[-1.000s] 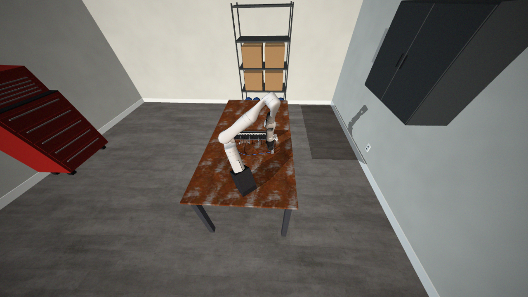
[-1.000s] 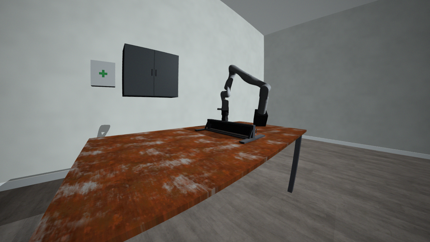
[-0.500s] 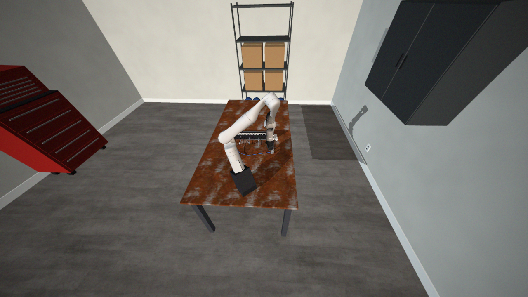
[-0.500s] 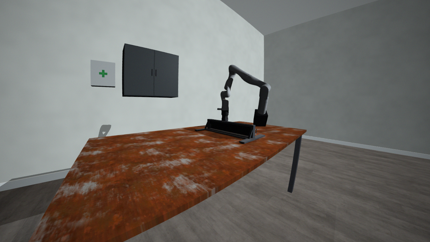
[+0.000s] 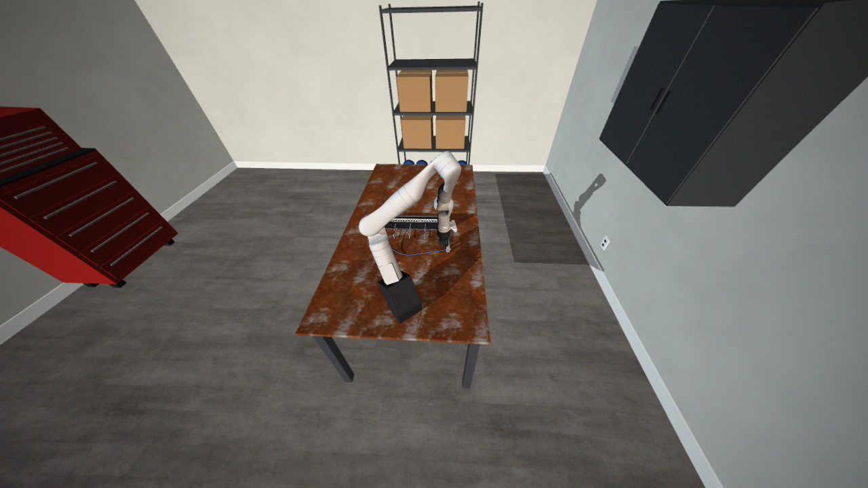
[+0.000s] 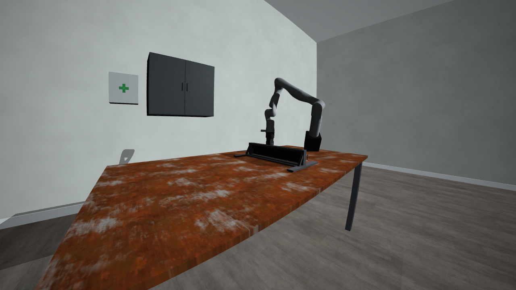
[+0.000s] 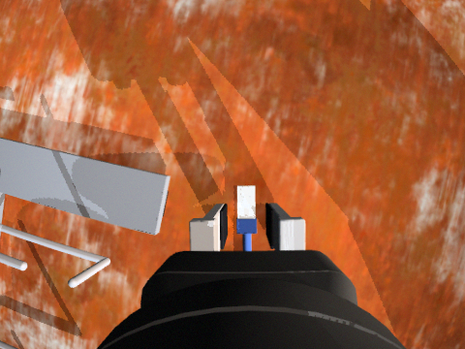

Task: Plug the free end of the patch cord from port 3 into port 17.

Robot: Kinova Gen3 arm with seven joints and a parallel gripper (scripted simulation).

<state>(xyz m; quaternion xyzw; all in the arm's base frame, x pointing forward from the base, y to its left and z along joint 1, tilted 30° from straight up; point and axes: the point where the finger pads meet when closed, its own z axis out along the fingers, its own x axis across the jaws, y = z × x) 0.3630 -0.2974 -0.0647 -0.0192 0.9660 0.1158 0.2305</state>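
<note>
Right now my hand is 1 cm to the left of the plug and 1 cm above it.
</note>
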